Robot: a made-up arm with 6 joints. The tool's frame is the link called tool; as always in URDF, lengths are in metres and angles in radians. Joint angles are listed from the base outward.
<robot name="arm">
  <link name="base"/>
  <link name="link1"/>
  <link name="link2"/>
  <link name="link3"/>
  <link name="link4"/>
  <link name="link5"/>
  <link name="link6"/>
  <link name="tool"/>
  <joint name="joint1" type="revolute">
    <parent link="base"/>
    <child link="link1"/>
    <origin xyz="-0.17 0.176 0.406" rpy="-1.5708 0 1.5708"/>
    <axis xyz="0 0 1"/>
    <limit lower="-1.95" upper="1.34"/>
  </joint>
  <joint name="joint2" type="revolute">
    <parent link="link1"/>
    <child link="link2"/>
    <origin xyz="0.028 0.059 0.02" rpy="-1.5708 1.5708 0"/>
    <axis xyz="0 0 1"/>
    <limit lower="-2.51" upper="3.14"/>
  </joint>
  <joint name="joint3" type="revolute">
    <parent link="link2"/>
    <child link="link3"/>
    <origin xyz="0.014 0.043 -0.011" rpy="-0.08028 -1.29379 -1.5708"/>
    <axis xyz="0 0 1"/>
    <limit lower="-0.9" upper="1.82"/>
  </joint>
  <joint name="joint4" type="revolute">
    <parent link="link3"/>
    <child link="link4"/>
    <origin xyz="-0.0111 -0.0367 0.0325" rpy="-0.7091 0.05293 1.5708"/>
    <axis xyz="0 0 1"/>
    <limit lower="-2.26" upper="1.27"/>
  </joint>
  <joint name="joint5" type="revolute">
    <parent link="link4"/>
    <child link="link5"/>
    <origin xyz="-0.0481 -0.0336 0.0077" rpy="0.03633 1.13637 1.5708"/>
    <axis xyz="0 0 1"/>
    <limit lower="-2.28" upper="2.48"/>
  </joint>
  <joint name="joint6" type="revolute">
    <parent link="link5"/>
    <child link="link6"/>
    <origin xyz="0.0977 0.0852 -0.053" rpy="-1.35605 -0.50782 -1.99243"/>
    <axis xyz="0 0 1"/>
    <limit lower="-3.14" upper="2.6"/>
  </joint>
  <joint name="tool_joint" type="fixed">
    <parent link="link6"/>
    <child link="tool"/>
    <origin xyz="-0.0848 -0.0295 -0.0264" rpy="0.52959 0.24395 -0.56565"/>
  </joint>
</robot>
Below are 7 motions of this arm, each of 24 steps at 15 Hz.
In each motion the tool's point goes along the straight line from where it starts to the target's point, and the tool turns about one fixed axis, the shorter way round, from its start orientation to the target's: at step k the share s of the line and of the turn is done. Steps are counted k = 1, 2, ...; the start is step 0. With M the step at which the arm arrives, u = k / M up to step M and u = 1 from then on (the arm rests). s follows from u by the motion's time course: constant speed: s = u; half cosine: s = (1 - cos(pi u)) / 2; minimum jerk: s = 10 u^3 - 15 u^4 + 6 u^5.
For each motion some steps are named. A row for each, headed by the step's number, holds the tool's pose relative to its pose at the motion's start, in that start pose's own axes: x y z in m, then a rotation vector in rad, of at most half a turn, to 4 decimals.
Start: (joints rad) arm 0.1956 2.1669 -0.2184 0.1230 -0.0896 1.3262
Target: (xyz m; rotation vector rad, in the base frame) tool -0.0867 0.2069 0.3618 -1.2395 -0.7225 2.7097
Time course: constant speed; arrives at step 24
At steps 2, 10, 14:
2: 0.0057 0.0077 0.0132 0.0504 0.0789 -0.0295
10: 0.0284 0.0385 0.0659 0.2520 0.3944 -0.1473
14: 0.0397 0.0539 0.0923 0.3528 0.5521 -0.2062

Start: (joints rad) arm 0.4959 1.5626 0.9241 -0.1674 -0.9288 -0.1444
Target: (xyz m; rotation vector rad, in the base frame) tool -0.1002 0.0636 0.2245 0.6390 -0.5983 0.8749
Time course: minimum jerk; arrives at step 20
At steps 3, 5, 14, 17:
3: 0.0000 0.0003 -0.0010 -0.0165 -0.0316 -0.0176
5: 0.0001 0.0012 -0.0038 -0.0641 -0.1229 -0.0684
14: 0.0007 0.0096 -0.0306 -0.5185 -0.9937 -0.5527
17: 0.0008 0.0111 -0.0356 -0.6030 -1.1557 -0.6428

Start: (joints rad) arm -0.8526 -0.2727 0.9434 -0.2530 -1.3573 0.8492
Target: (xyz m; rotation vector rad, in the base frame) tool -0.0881 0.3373 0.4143 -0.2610 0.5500 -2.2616
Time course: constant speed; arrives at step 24
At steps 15, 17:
15: -0.0106 0.0580 -0.0112 0.1736 -0.4888 -0.4100
17: -0.0120 0.0657 -0.0127 0.1968 -0.5540 -0.4647

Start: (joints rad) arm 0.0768 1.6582 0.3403 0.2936 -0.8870 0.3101
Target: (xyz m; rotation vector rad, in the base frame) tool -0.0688 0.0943 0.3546 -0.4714 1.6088 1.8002
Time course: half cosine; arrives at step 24
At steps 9, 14, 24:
9: -0.0066 0.0495 0.0417 0.2962 0.3237 -0.2323
14: -0.0134 0.1009 0.0850 0.6040 0.6601 -0.4738
24: -0.0213 0.1603 0.1350 0.9597 1.0488 -0.7528

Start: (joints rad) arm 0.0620 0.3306 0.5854 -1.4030 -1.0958 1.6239
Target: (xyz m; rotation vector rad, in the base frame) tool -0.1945 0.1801 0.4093 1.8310 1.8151 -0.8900
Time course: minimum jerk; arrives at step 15
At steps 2, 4, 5, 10, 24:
2: 0.0003 -0.0012 0.0006 -0.0005 0.0163 0.0228
4: 0.0021 -0.0075 0.0035 -0.0035 0.1034 0.1444
5: 0.0036 -0.0130 0.0060 -0.0059 0.1781 0.2486
10: 0.0137 -0.0488 0.0226 -0.0224 0.6706 0.9359
24: 0.0173 -0.0617 0.0287 -0.0283 0.8487 1.1845

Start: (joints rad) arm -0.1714 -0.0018 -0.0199 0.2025 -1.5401 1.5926
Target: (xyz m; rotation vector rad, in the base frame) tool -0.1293 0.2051 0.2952 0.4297 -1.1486 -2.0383
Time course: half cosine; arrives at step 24
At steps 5, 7, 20, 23, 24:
5: 0.0055 0.0103 0.0033 0.1904 -0.1037 -0.0579
7: 0.0105 0.0194 0.0063 0.3604 -0.1963 -0.1097
20: 0.0500 0.0927 0.0301 1.7190 -0.9365 -0.5230
23: 0.0534 0.0989 0.0321 1.8346 -0.9994 -0.5581
24: 0.0536 0.0994 0.0323 1.8424 -1.0037 -0.5605

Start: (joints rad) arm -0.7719 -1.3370 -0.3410 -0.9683 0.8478 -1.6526
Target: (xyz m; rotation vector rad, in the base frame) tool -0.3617 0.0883 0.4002 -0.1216 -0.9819 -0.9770
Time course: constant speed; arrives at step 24
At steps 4, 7, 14, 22, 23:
4: -0.0163 0.0286 0.0201 -0.1843 -0.0722 0.0054
7: -0.0286 0.0501 0.0351 -0.3225 -0.1263 0.0094
14: -0.0572 0.1002 0.0702 -0.6449 -0.2525 0.0188
22: -0.0899 0.1575 0.1103 -1.0134 -0.3968 0.0296
23: -0.0940 0.1647 0.1153 -1.0595 -0.4149 0.0310

